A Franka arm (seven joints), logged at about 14 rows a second.
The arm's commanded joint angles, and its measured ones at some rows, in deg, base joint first. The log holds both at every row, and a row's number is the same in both.
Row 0, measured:
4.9, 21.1, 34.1, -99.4, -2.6, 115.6, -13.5
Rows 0 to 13, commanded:
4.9, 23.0, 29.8, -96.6, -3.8, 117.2, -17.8
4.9, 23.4, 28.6, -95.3, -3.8, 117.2, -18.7
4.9, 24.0, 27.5, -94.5, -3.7, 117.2, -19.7
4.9, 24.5, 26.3, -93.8, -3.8, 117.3, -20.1
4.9, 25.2, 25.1, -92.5, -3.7, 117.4, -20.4
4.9, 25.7, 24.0, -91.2, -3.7, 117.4, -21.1
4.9, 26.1, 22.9, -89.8, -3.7, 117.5, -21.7
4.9, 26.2, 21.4, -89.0, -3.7, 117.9, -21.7
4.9, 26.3, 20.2, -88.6, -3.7, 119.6, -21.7
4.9, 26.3, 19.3, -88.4, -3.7, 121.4, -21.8
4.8, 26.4, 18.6, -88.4, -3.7, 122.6, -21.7
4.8, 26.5, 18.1, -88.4, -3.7, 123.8, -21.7
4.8, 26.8, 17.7, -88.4, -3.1, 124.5, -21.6
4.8, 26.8, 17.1, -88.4, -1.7, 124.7, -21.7
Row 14, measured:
4.1, 26.0, 18.6, -89.8, -2.2, 121.9, -21.3
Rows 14 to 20, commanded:
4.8, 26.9, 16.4, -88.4, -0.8, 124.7, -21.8
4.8, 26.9, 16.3, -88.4, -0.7, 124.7, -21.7
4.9, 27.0, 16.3, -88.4, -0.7, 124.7, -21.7
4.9, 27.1, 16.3, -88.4, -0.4, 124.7, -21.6
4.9, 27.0, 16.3, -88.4, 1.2, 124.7, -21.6
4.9, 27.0, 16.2, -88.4, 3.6, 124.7, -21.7
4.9, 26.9, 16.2, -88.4, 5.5, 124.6, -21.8
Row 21, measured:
4.2, 26.4, 17.2, -89.8, 2.3, 123.2, -21.6
